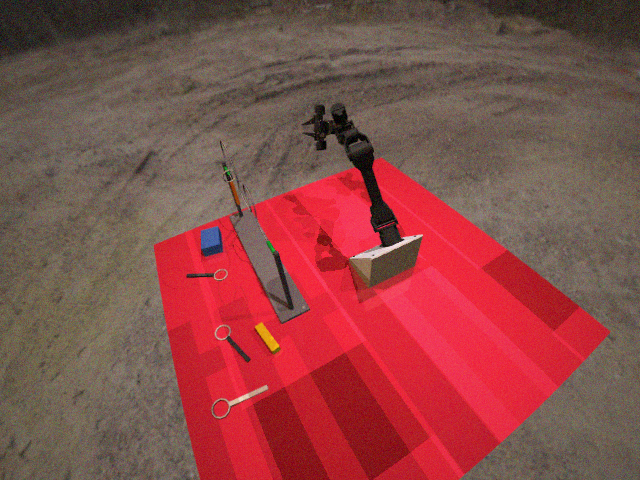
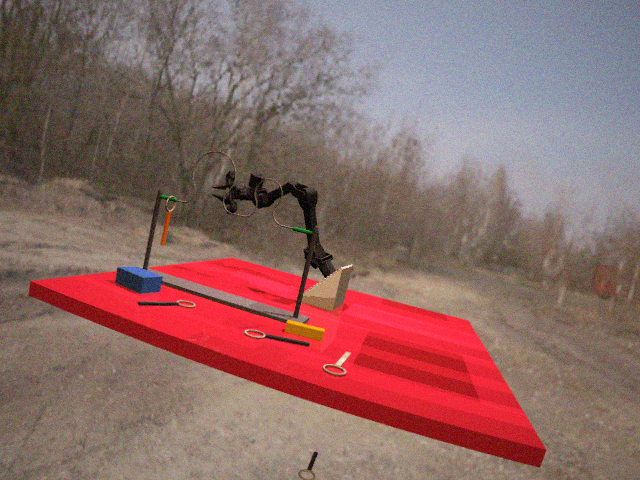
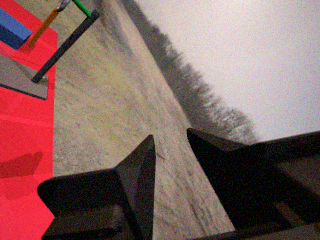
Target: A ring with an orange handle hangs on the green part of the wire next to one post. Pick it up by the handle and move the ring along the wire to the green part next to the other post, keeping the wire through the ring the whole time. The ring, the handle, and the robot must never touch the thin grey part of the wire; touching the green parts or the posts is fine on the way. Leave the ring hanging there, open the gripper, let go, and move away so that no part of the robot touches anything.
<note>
In view: my gripper [image 1: 302, 128] and a blue block [image 2: 137, 279].
My gripper shows as well in image 3 [image 3: 170, 135].
</note>
